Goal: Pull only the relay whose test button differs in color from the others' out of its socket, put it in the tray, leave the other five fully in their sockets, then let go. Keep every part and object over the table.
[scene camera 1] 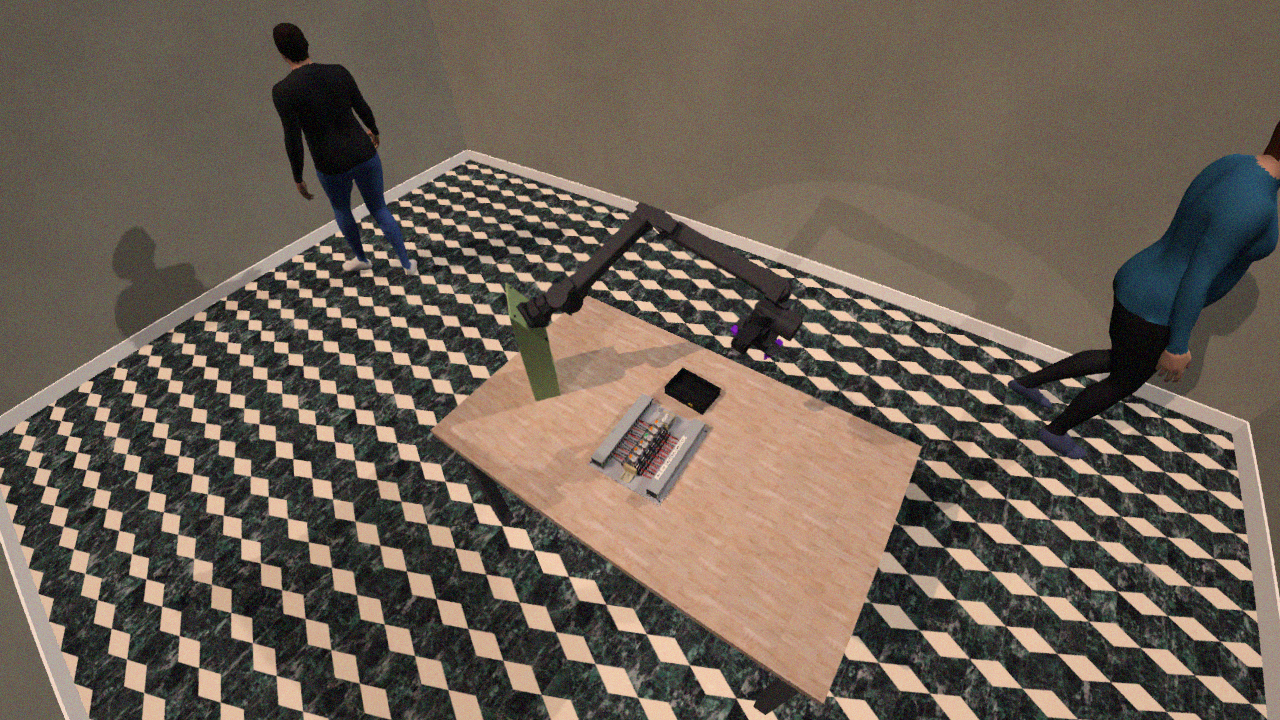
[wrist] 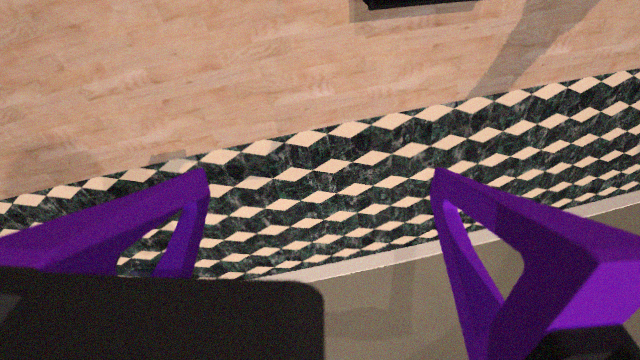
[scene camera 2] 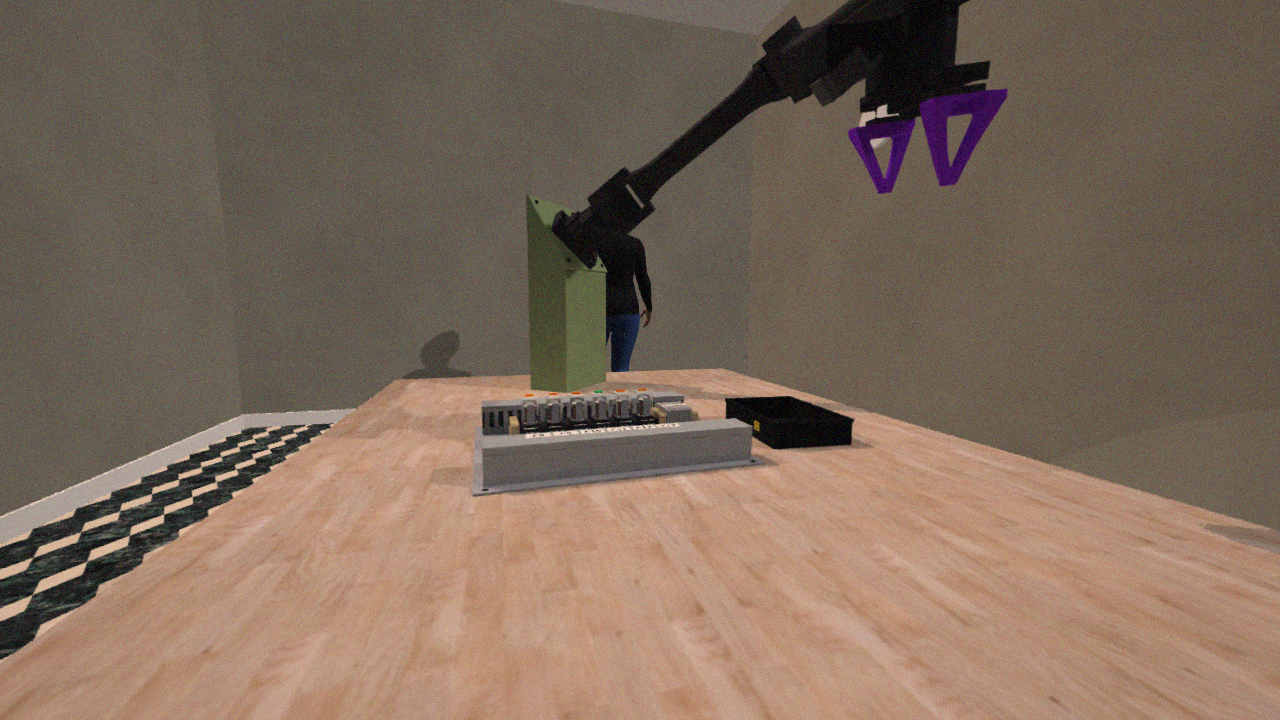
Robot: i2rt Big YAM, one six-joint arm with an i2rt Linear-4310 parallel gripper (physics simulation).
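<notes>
My gripper is visible at (scene camera 2: pixel 913 189) and at (wrist: pixel 319 180). A grey relay panel (scene camera 2: pixel 477 487), (scene camera 1: pixel 613 469) is visible too.
</notes>
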